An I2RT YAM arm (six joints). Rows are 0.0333 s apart.
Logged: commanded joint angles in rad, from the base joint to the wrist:
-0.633, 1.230, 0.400, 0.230, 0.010, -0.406
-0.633, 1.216, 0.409, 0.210, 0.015, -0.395
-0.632, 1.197, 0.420, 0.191, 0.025, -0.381
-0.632, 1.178, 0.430, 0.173, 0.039, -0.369
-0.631, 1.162, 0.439, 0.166, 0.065, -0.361
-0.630, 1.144, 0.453, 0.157, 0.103, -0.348
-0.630, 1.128, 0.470, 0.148, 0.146, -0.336
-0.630, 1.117, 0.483, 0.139, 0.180, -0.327
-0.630, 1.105, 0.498, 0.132, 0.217, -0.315
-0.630, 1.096, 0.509, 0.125, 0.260, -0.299
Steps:
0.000, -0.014, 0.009, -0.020, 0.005, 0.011
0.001, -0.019, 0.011, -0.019, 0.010, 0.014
0.000, -0.019, 0.010, -0.018, 0.014, 0.012
0.001, -0.016, 0.009, -0.007, 0.026, 0.008
0.001, -0.018, 0.014, -0.009, 0.038, 0.013
0.000, -0.016, 0.017, -0.009, 0.043, 0.012
0.000, -0.011, 0.013, -0.009, 0.034, 0.009
0.000, -0.012, 0.015, -0.007, 0.037, 0.012
0.000, -0.009, 0.011, -0.007, 0.043, 0.016

